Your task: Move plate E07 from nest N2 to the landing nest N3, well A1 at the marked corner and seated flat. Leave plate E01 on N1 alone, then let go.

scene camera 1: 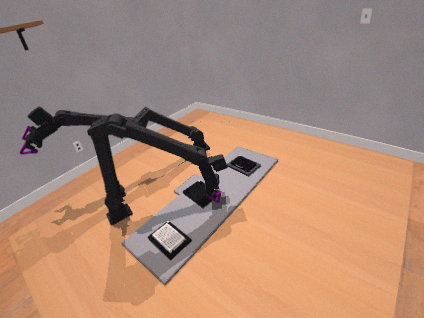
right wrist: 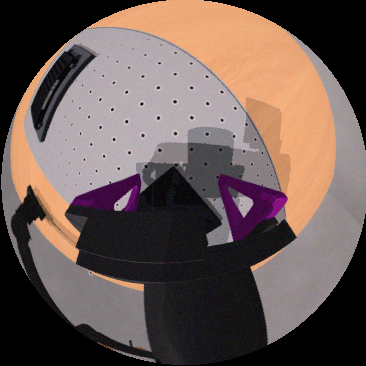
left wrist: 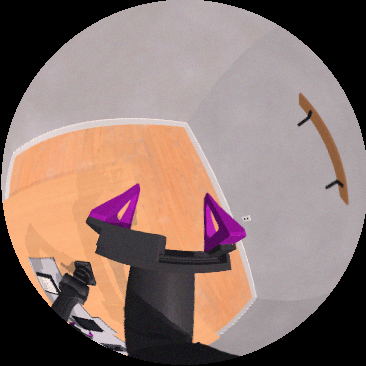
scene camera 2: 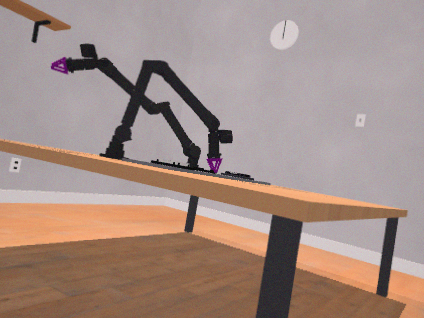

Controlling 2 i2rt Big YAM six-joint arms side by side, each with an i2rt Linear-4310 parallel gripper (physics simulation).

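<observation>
A white plate (scene camera 1: 170, 236) (left wrist: 48, 283) sits in a black nest at the near end of the grey board (scene camera 1: 240, 186) (right wrist: 150, 75). A dark square (scene camera 1: 196, 194) (left wrist: 89, 325) (right wrist: 172, 192) lies in the middle; I cannot tell plate from nest there. A black ridged piece (scene camera 1: 244, 163) (right wrist: 57, 87) sits at the far end. Labels and corner marks are unreadable. My right gripper (scene camera 1: 215, 197) (scene camera 2: 215, 171) (right wrist: 180, 177) is open, pointing down, low at the middle square, whose corner shows between its fingers. My left gripper (scene camera 1: 23, 141) (scene camera 2: 53, 65) (left wrist: 172, 190) is open, empty and raised far from the board.
The board lies on the wooden table (scene camera 1: 310, 215) (scene camera 2: 240, 193). The right arm (scene camera 1: 160, 140) reaches over the board in scene camera 1. The arms cross in scene camera 2. A wall shelf (scene camera 1: 20, 26) (left wrist: 327, 145) is beyond the left gripper.
</observation>
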